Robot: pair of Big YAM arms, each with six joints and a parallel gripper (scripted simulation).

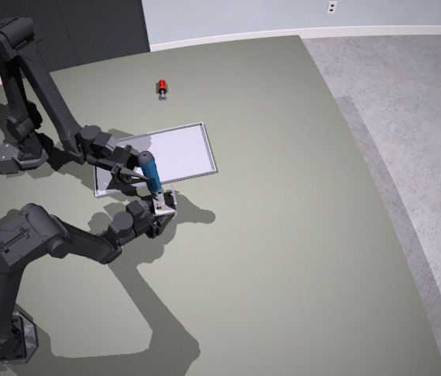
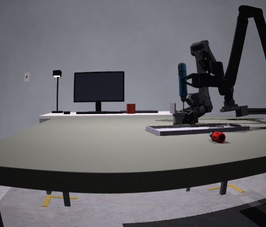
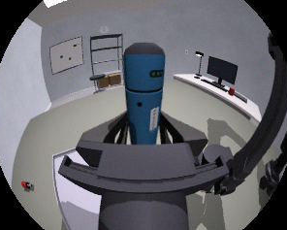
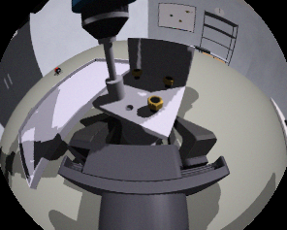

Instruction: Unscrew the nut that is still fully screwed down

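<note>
Right now the bracket is 50 mm above my right hand. Also, from my right hand: socket tip 20 mm behind, 20 mm to the left, 60 mm above; then short red-handled tool 10 mm ahead, 540 mm to the left, 10 mm below; then shallow white tray 50 mm behind, 210 mm to the left, 20 mm below.
</note>
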